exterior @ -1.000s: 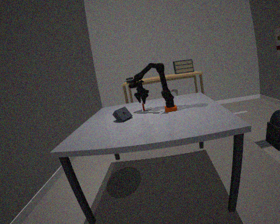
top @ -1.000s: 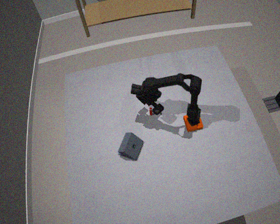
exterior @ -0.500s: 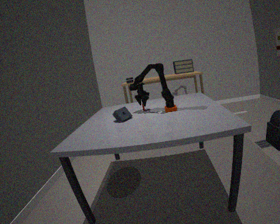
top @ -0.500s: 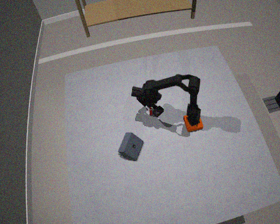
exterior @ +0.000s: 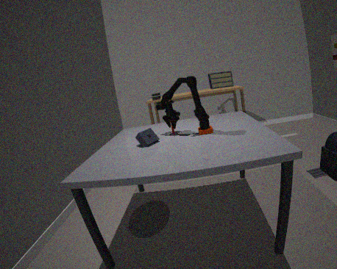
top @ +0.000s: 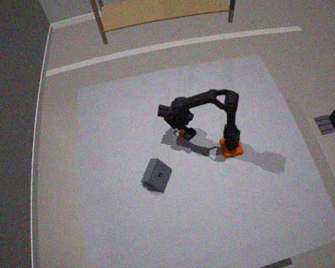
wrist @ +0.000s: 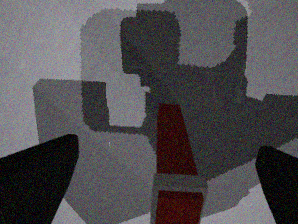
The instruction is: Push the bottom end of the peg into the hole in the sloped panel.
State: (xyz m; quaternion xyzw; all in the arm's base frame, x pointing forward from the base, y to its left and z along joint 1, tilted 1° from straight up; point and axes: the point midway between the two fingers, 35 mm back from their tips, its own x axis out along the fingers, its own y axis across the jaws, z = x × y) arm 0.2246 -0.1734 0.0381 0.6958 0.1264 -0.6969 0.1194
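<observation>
Now: the grey sloped panel 20 cm ahead of my gripper tip and 17 cm to the left of it. From my gripper tip the other things lie so: square peg 2 cm above.
</observation>
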